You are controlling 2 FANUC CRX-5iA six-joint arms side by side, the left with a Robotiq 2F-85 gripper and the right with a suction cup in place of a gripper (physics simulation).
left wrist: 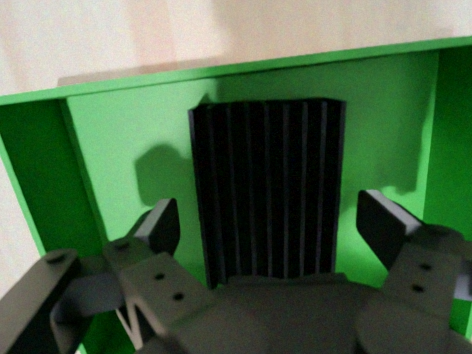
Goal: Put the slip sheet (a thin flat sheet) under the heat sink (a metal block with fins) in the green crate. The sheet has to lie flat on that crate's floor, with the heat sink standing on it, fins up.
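The black heat sink [267, 185] stands fins up on the floor of the green crate [165, 79], near the middle. Its fins run away from my left gripper. My left gripper [267, 210] is open above the crate, one finger on each side of the heat sink, with a gap between each finger and the block. The gripper's body hides the near end of the heat sink. The slip sheet does not show in this view, and what lies directly under the heat sink is hidden. My right suction cup does not show.
The crate's far wall crosses the view at the top, with side walls at the left and right. A pale wood-like surface lies beyond the far wall and at the left edge. Dark shadows fall on the crate floor on both sides of the heat sink.
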